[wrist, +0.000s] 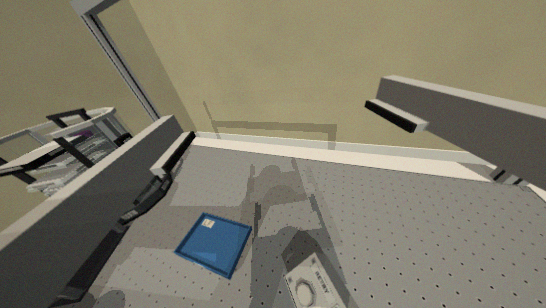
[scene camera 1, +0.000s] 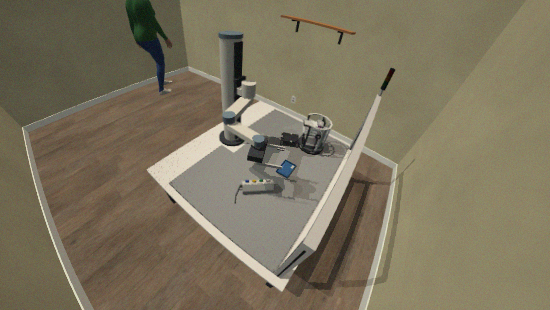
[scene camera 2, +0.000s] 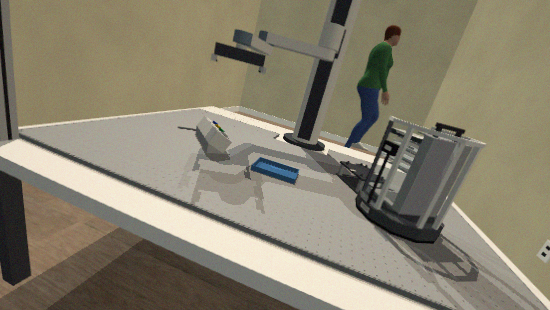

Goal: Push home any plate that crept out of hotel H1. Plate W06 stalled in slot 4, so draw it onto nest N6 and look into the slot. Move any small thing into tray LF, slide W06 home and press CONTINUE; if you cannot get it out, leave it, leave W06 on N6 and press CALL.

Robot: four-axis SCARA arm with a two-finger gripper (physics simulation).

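Places are measured from the arm's base along level axes (x ahead, y right, z down), in millimetres.
Pixels of known places: gripper, fingertip midpoint: (wrist: pixel 276 109) (scene camera 1: pixel 283 157) (scene camera 2: pixel 239 64); arm's base, origin of the base link: (scene camera 1: pixel 232 137) (scene camera 2: pixel 303 143).
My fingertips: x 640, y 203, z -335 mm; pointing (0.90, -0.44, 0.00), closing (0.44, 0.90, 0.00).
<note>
Ahead of a thing's pixels: the offset from my fingertips to its top centre. "spot": to the spot under its first point.
Hotel H1 (scene camera 1: pixel 312 148) (scene camera 2: pixel 400 225) is a round cage on a dark base near the table's edge. Pale plates @[dx -31, dy -595, dz +96 mm] (wrist: pixel 62 167) show in it in the wrist view, one part purple; which is W06, and what slot 4 holds, I cannot tell. The dark nest N6 @[dx -192, dy -502, dz +253 mm] (scene camera 1: pixel 289 139) (scene camera 2: pixel 359 170) lies low beside the hotel, with no plate visible on it. Blue tray LF @[dx -37, dy -197, dz +305 mm] (scene camera 1: pixel 286 169) (scene camera 2: pixel 275 171) (wrist: pixel 215 247) lies flat and looks empty. The button box @[dx -101, dy +99, dz +239 mm] (scene camera 1: pixel 257 186) (scene camera 2: pixel 214 138) (wrist: pixel 312 282) shows RETRY in the wrist view. My gripper (scene camera 1: pixel 281 157) (scene camera 2: pixel 238 64) (wrist: pixel 276 109) is open, empty and high above the table.
The arm's column (scene camera 1: pixel 231 75) (scene camera 2: pixel 320 85) stands at the table's back edge. A long pale guard (scene camera 1: pixel 340 190) rises along one edge, with a signal light @[spot: dx +349, dy -864, dz -436 mm] (scene camera 1: pixel 388 79) at its end. A person in green (scene camera 1: pixel 145 25) (scene camera 2: pixel 377 65) stands beyond the table.
</note>
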